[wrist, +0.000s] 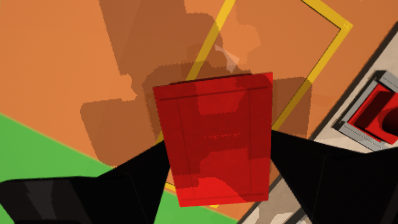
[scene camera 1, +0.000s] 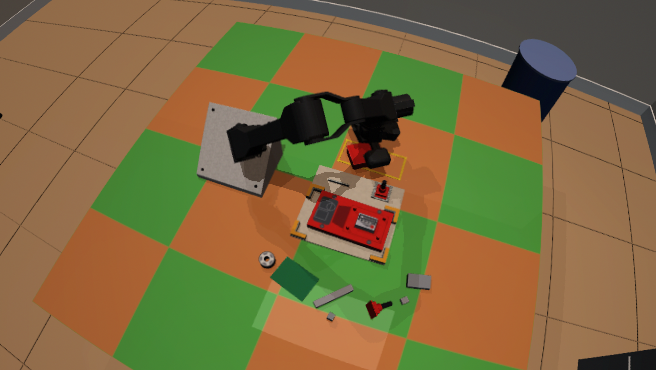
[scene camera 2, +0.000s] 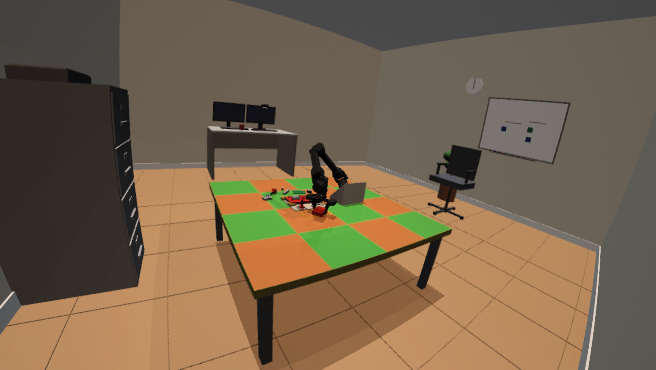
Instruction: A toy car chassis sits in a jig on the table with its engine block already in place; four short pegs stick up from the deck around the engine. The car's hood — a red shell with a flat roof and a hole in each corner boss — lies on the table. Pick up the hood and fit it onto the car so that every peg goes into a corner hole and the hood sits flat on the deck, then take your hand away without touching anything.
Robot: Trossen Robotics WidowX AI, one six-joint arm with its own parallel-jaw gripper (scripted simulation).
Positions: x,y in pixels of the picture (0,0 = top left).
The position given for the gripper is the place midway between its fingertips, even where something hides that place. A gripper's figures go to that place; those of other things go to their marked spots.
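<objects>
The gripper (wrist: pixel 216 139) sits 11 cm from the lens, while a red hood (wrist: pixel 217 131) is 9 cm from the lens.
</objects>
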